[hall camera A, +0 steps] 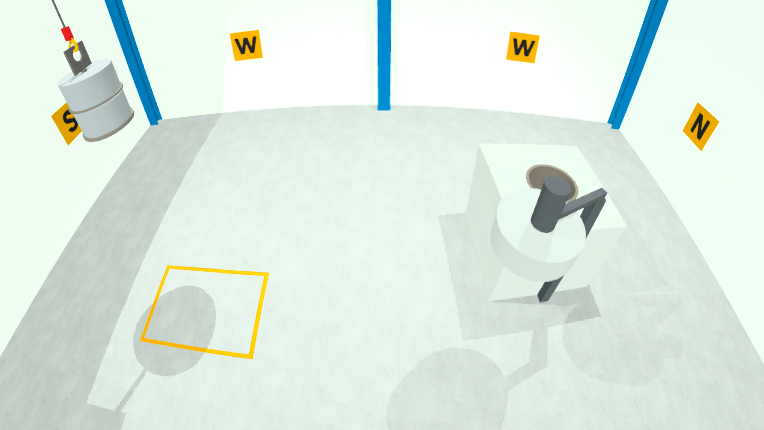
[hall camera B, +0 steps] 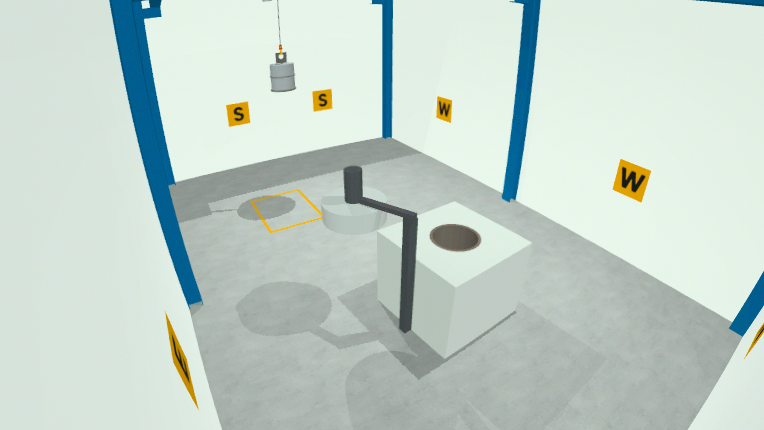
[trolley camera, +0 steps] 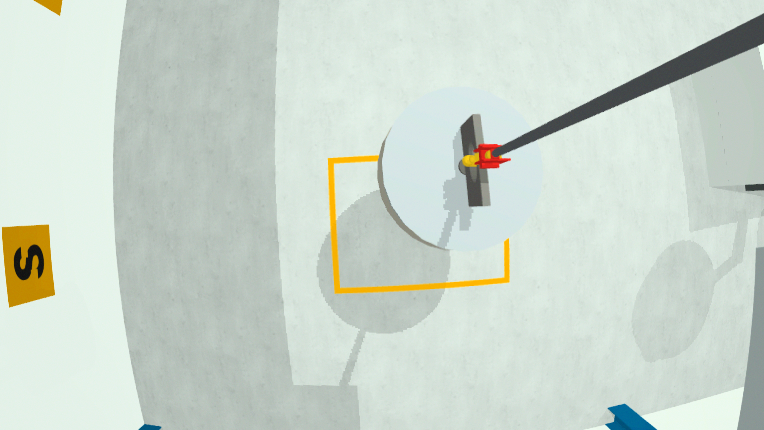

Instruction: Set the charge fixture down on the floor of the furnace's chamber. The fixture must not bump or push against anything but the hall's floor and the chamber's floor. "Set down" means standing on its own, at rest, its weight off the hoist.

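The charge fixture (hall camera A: 98, 104) (hall camera B: 282, 77) (trolley camera: 422, 133), a light grey drum with a dark lifting plate on top, hangs high above the floor, near upright in hall camera B. My gripper, the yellow hook (hall camera A: 73, 45) (hall camera B: 280, 52) (trolley camera: 469, 160) under a red block, is through the plate's hole and carries it. The furnace (hall camera A: 499, 160) (hall camera B: 486, 309) (trolley camera: 735, 128) is a white box well to the north of the fixture. Its round chamber opening (hall camera A: 539, 173) (hall camera B: 455, 238) is uncovered in its top. The chamber's floor is hidden.
A thick round white lid (hall camera A: 534, 261) (hall camera B: 352, 221) hangs beside the furnace from a dark cylinder (hall camera A: 550, 205) (hall camera B: 352, 184) on a dark arm and post (hall camera B: 407, 277). A yellow floor outline (hall camera A: 259, 315) (hall camera B: 296, 224) (trolley camera: 334, 224) lies below the fixture. Blue columns (hall camera A: 383, 53) (hall camera B: 521, 101) stand along the walls.
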